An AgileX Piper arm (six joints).
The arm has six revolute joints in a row. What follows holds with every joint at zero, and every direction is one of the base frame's. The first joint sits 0.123 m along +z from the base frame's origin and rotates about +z. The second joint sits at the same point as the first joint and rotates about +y. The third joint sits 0.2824 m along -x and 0.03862 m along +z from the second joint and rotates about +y. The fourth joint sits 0.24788 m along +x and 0.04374 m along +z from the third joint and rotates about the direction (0.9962, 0, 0.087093). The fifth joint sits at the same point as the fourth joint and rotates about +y. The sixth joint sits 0.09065 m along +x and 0.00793 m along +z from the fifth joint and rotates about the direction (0.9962, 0, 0.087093). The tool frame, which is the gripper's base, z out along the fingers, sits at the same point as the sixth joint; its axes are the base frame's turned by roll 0, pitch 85.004 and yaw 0 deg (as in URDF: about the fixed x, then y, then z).
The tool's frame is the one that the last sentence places.
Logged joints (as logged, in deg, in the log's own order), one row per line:
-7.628 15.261 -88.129 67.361 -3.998 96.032
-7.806 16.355 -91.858 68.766 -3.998 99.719
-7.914 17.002 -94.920 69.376 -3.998 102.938
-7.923 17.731 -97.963 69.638 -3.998 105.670
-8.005 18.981 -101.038 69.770 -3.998 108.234
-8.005 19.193 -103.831 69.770 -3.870 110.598
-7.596 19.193 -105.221 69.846 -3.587 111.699
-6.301 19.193 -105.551 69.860 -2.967 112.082
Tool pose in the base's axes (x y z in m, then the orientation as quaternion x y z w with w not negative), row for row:
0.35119 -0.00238 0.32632 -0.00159 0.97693 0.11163 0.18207
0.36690 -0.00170 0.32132 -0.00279 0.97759 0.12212 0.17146
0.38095 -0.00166 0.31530 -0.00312 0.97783 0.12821 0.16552
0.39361 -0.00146 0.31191 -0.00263 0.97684 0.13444 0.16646
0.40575 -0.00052 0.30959 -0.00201 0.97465 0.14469 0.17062
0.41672 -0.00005 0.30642 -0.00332 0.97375 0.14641 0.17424
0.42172 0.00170 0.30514 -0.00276 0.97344 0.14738 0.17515
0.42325 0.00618 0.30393 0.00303 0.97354 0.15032 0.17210
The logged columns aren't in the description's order. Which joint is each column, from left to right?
Columns, left to right: joint 6, joint 4, joint 3, joint 5, joint 1, joint 2.
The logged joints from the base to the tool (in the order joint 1, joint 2, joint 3, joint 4, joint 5, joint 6), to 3 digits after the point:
-3.998 96.032 -88.129 15.261 67.361 -7.628
-3.998 99.719 -91.858 16.355 68.766 -7.806
-3.998 102.938 -94.920 17.002 69.376 -7.914
-3.998 105.670 -97.963 17.731 69.638 -7.923
-3.998 108.234 -101.038 18.981 69.770 -8.005
-3.870 110.598 -103.831 19.193 69.770 -8.005
-3.587 111.699 -105.221 19.193 69.846 -7.596
-2.967 112.082 -105.551 19.193 69.860 -6.301

